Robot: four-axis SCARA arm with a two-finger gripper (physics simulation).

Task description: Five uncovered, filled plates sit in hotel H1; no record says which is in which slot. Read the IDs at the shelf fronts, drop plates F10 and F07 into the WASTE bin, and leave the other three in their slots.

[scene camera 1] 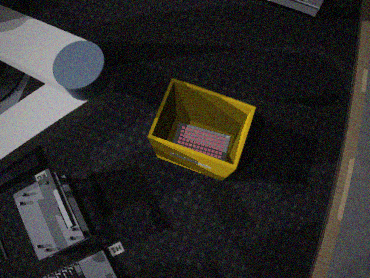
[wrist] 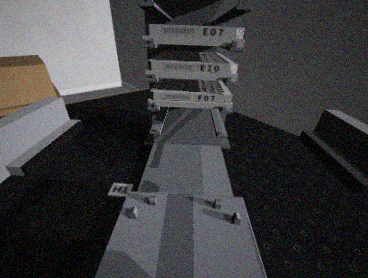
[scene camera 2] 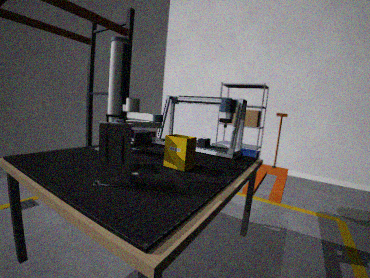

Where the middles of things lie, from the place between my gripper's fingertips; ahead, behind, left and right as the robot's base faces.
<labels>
Right now the hotel H1 (scene camera 2: 114,168) is 150 mm ahead of my hand, 140 mm to the right of it and 20 mm below it.
</labels>
